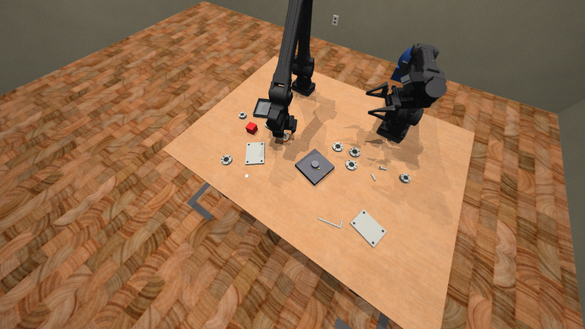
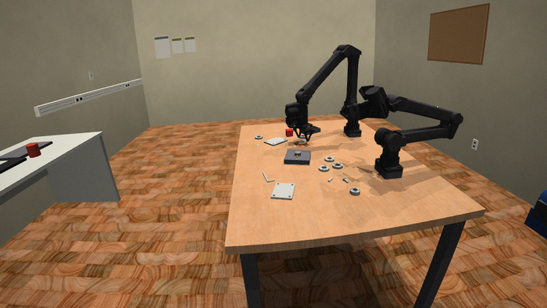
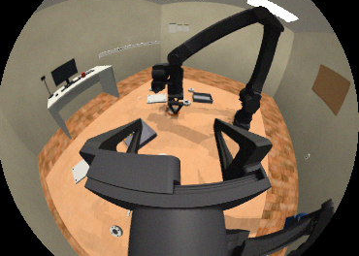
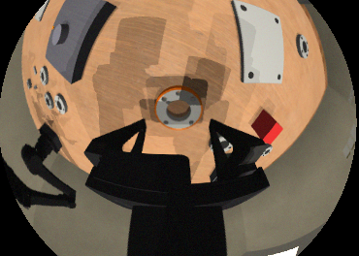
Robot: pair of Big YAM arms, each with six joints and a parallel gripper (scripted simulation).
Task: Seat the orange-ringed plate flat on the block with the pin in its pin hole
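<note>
The dark block is 6 cm ahead of my right hand, 25 cm to the left of it and 1 cm below it. From my right hand the other things lie so: dark tray (7 cm behind, 20 cm to the right, 2 cm below); L-shaped key (20 cm ahead, 42 cm to the left, 3 cm below); red cube (7 cm ahead, 15 cm to the right, 1 cm below).
</note>
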